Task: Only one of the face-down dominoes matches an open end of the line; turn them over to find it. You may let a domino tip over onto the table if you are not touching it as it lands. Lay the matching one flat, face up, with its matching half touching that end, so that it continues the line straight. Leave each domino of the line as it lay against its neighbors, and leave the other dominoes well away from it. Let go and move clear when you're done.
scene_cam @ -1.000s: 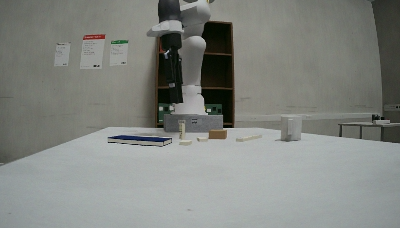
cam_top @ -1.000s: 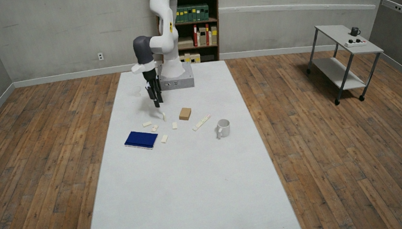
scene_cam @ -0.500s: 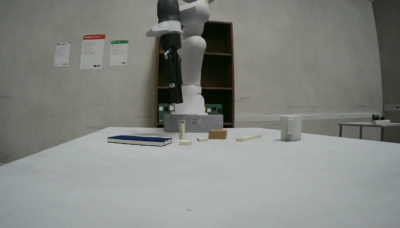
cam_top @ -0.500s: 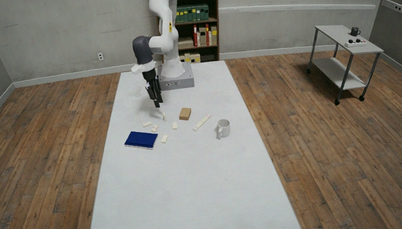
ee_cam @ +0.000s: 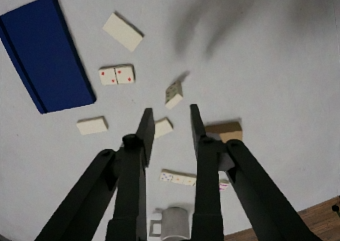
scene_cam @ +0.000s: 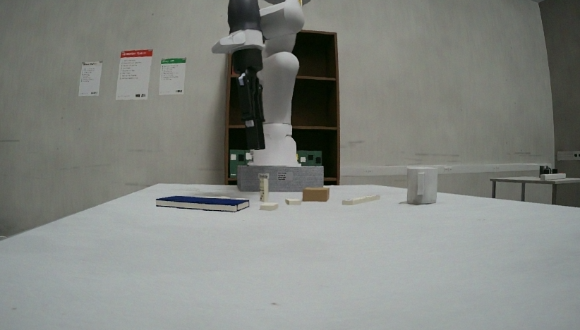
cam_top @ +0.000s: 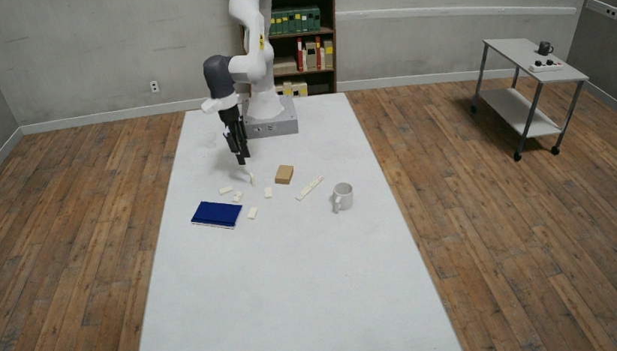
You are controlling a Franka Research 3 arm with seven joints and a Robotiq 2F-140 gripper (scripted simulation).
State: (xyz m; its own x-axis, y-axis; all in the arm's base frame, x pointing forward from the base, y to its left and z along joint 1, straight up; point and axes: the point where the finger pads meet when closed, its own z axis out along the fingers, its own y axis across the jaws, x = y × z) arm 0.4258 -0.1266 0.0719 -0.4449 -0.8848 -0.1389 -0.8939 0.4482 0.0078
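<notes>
Now: the domino 2 cm ahead of my hand, 9 cm to the right of it and 15 cm below it. Round my hand: blue book (16 cm ahead, 13 cm to the right, 15 cm below); white mug (21 cm ahead, 34 cm to the left, 12 cm below); brown block (1 cm behind, 15 cm to the left, 14 cm below).
</notes>
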